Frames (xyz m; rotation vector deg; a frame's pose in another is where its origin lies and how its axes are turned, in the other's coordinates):
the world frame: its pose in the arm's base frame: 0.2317 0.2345 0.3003 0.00 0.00 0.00
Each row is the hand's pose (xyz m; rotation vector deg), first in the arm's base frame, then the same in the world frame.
Working: the arm's base frame: its pose in the world frame: -0.2317 -0.2345 -0.3003 0.00 0.00 0.00

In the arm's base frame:
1: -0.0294 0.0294 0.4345 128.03 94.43 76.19
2: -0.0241 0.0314 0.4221 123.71 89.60 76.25
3: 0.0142 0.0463 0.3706 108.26 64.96 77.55
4: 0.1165 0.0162 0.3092 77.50 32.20 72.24
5: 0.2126 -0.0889 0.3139 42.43 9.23 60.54
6: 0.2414 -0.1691 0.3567 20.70 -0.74 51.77
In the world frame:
1: -0.2611 -0.2051 0.1342 128.03 94.43 76.19
2: -0.2558 -0.2031 0.1218 123.71 89.60 76.25
3: -0.2175 -0.1882 0.0703 108.26 64.96 77.55
4: -0.1152 -0.2183 0.0089 77.50 32.20 72.24
5: -0.0191 -0.3234 0.0136 42.43 9.23 60.54
6: 0.0097 -0.4036 0.0564 20.70 -0.74 51.77

